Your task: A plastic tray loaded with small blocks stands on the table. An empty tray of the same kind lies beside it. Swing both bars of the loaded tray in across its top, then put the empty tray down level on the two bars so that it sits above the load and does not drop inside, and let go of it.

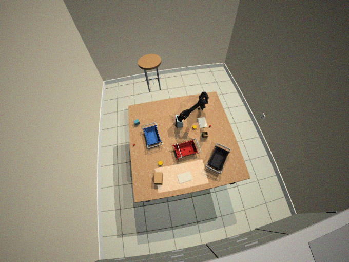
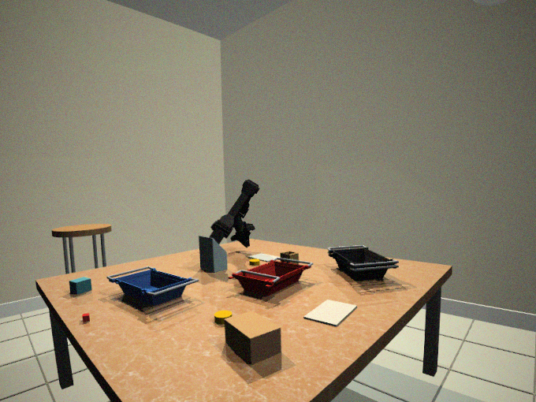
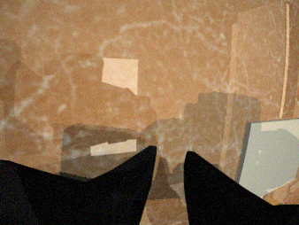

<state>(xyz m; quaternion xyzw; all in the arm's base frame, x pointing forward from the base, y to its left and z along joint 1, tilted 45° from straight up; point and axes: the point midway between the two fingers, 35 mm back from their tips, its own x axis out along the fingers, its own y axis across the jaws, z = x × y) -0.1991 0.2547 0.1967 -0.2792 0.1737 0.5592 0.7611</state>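
The blue tray is 66 cm to the right of my gripper tip, 34 cm ahead of it and 2 cm above it. The rest, counted from my gripper tip: teal block (87 cm to the right, 12 cm ahead, 1 cm below); small red cube (89 cm to the right, 43 cm ahead, 2 cm below); tan box (86 cm ahead, 60 cm to the right).
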